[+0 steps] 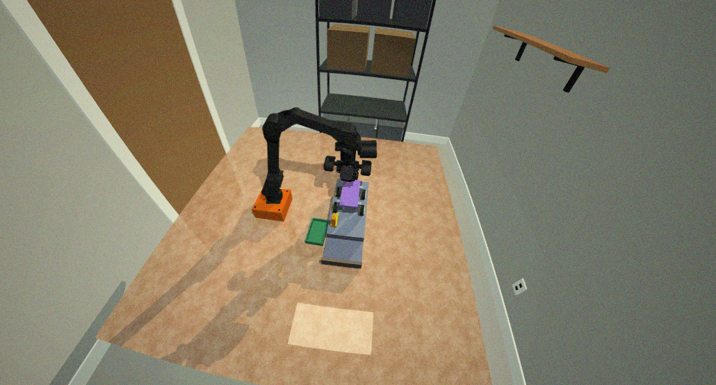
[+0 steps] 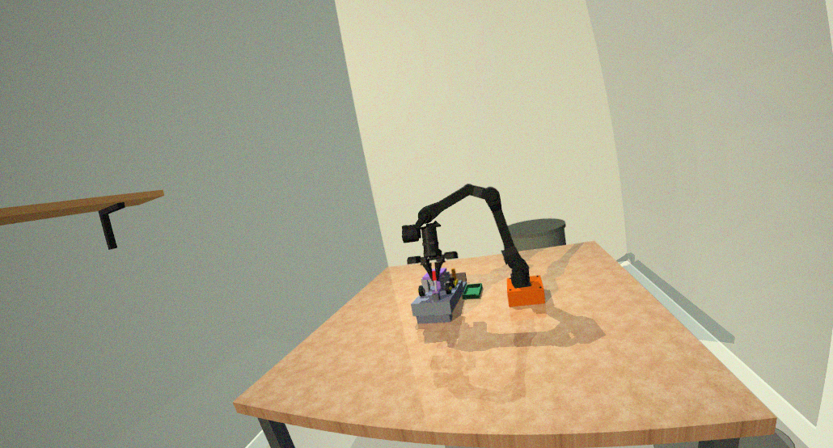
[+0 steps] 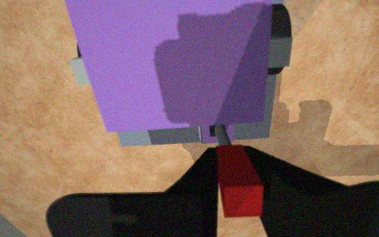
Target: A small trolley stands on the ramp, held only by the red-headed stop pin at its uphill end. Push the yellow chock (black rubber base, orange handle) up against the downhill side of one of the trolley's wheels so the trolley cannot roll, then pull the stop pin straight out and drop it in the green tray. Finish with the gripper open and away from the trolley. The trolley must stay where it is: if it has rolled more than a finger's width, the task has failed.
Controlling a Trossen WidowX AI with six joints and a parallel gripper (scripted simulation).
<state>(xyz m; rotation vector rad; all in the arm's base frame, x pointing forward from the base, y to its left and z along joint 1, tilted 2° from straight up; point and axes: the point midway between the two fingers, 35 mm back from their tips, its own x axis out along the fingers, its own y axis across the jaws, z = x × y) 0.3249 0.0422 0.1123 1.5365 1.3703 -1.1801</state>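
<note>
The green tray is 13 cm behind my gripper tip, 19 cm to the right of it and 16 cm below it. Also, from my gripper tip: red-headed stop pin right at my gripper tip; then purple trolley 1 cm ahead, 9 cm to the right, 4 cm below; then grey ramp 1 cm ahead, 9 cm to the right, 11 cm below.
</note>
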